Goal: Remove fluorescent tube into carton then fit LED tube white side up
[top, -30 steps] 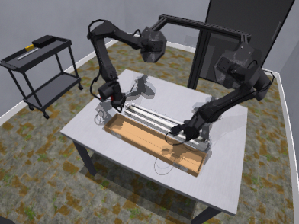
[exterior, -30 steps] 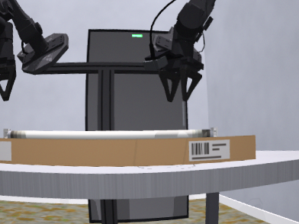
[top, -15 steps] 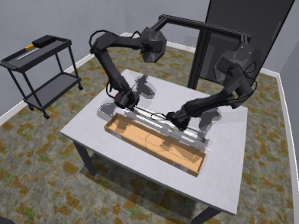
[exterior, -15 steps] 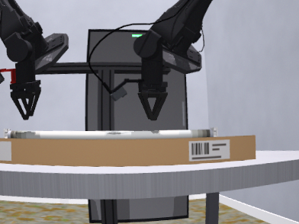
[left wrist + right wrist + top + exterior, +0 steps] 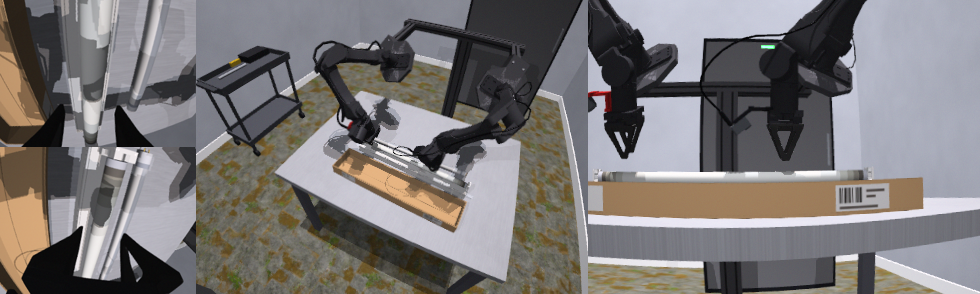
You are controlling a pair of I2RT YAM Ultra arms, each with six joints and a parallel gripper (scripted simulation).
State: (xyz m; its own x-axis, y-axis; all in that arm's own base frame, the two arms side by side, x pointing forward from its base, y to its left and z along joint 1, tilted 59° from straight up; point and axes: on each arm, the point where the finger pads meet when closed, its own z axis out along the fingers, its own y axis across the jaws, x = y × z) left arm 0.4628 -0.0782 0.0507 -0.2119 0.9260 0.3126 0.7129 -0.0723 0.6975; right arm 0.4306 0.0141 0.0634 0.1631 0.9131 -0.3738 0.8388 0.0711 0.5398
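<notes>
Right now the old fluorescent tube is 1 cm behind my left hand, 12 cm to the right of it and 5 cm below it. Also, from my left hand: light fixture (1 cm behind, 12 cm to the right, 6 cm below); carton (14 cm ahead, 13 cm to the right, 8 cm below); LED tube (11 cm behind, 14 cm to the right, 10 cm below).
</notes>
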